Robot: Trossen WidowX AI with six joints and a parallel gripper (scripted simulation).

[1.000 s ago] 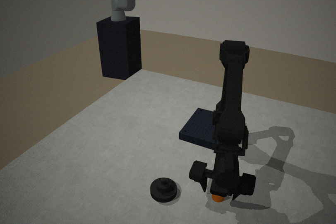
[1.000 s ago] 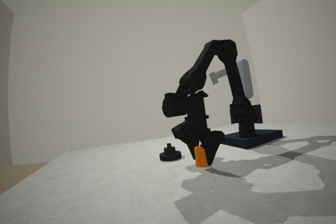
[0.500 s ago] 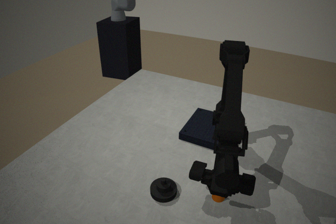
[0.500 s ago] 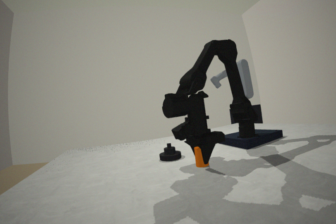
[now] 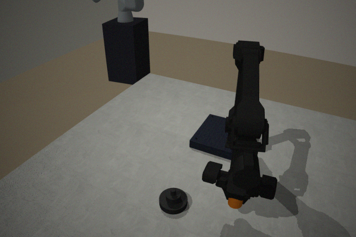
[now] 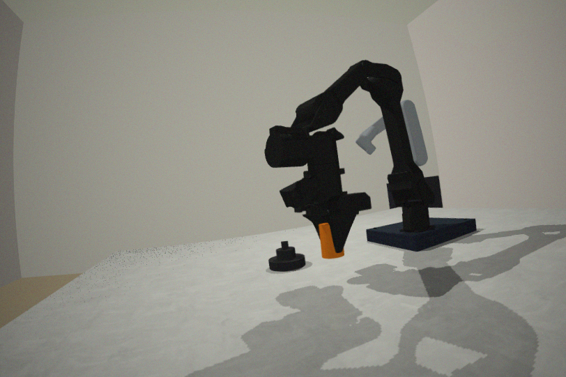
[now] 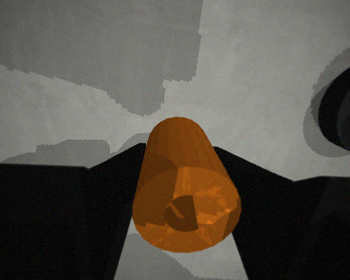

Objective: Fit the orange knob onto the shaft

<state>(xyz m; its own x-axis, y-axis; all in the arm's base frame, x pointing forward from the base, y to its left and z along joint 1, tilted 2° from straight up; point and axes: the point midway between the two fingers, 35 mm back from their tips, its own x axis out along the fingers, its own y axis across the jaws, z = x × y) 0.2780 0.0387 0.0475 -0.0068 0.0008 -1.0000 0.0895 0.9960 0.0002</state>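
Right now the dark round pedestal is 10 mm ahead of my gripper tip, 180 mm to the right of it and 30 mm below it. Also, from my gripper tip: orange knob (20 mm above).
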